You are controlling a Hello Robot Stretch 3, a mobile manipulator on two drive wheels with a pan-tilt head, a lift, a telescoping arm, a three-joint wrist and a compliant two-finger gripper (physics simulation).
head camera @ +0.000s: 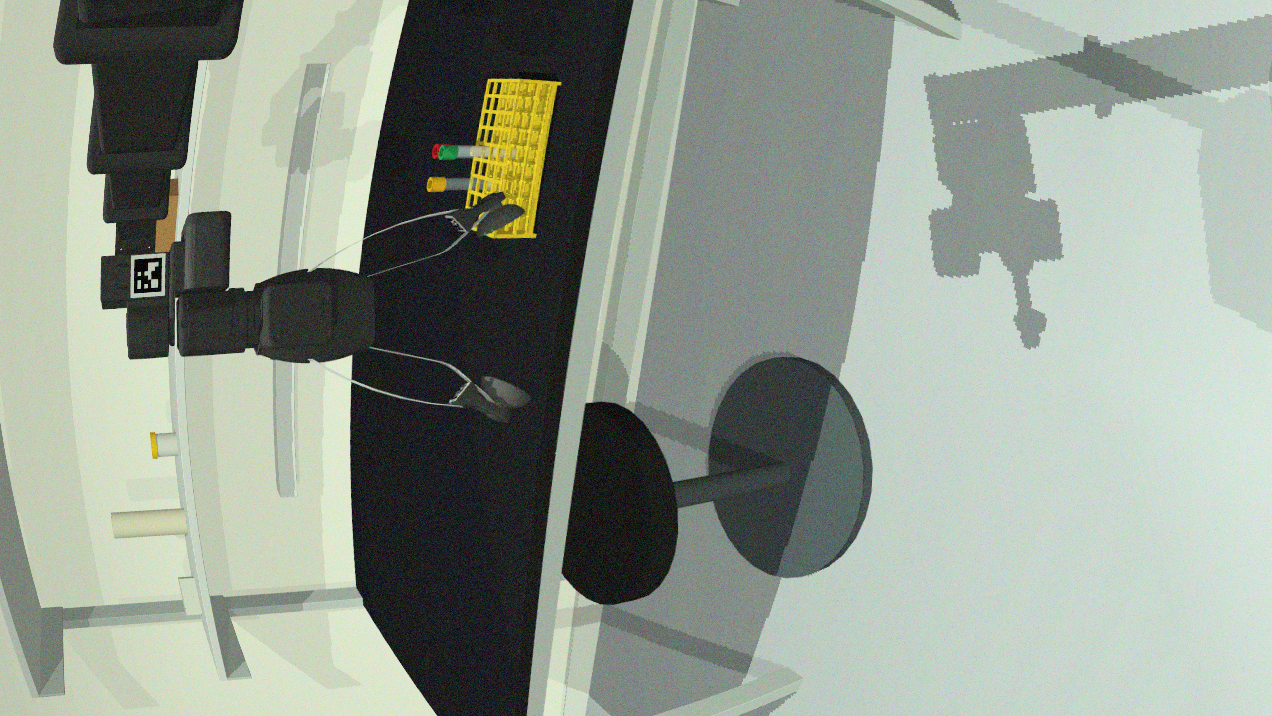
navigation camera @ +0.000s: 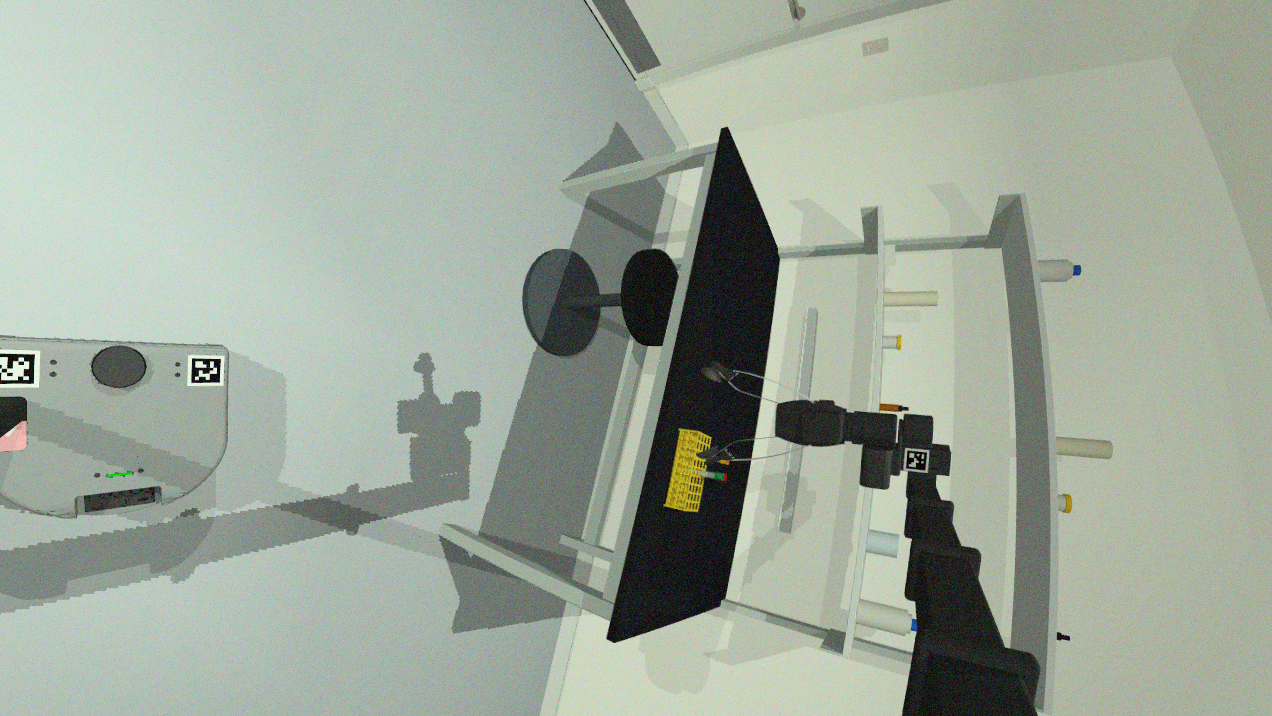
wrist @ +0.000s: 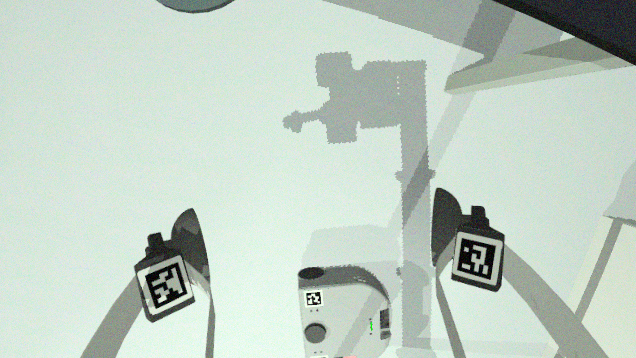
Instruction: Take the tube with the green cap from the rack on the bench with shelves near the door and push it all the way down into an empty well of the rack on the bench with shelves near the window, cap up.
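Frame: origin at the robot's base, x down, y right, z back, level; centimetres.
Seen in the pictures: gripper, fingertip midpoint: [head camera: 522, 303] [navigation camera: 699, 411] [wrist: 317, 226]; robot's base, origin of the base link: [navigation camera: 121, 364] [wrist: 314, 307].
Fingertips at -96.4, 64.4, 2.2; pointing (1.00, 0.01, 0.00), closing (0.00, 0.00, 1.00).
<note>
Offsets run from my fingertips to a thing's top centre, as dx, dy, dz. "*": to the spot under its first point. Level surfaces: height alone.
The tube with the green cap @(* +8.7, +34.2, +19.9) [head camera: 447, 152] [navigation camera: 720, 476] stands cap up in the yellow rack @(+14.4, +34.1, +19.8) [head camera: 544, 133] [navigation camera: 685, 484] on the black bench top @(dx +20.1) [head camera: 445, 498] [navigation camera: 743, 266]. A red-capped tube @(* +8.3, +36.8, +20.6) [head camera: 436, 151] [navigation camera: 725, 477] is right behind it, and an orange-capped tube @(* +8.7, +37.6, +16.5) [head camera: 435, 184] [navigation camera: 723, 461] stands nearby in the same rack. My gripper [head camera: 500, 306] [navigation camera: 711, 413] [wrist: 317, 226] is open and empty, its fingers wide apart. In the head and navigation views one finger overlaps the rack's end near the orange-capped tube; whether they touch is unclear. The tubes do not show in the wrist view.
A shelf board [head camera: 197, 533] [navigation camera: 870, 355] with bottles and containers runs above the bench, near my wrist. A round stool @(+48.0, +68.4, -31.4) [head camera: 614, 498] [navigation camera: 648, 297] stands at the bench's front edge. My base [navigation camera: 160, 426] [wrist: 345, 310] is on the floor. A dark bench corner @(* +20.1, +16.3, +38.1) [wrist: 600, 20] shows in the wrist view.
</note>
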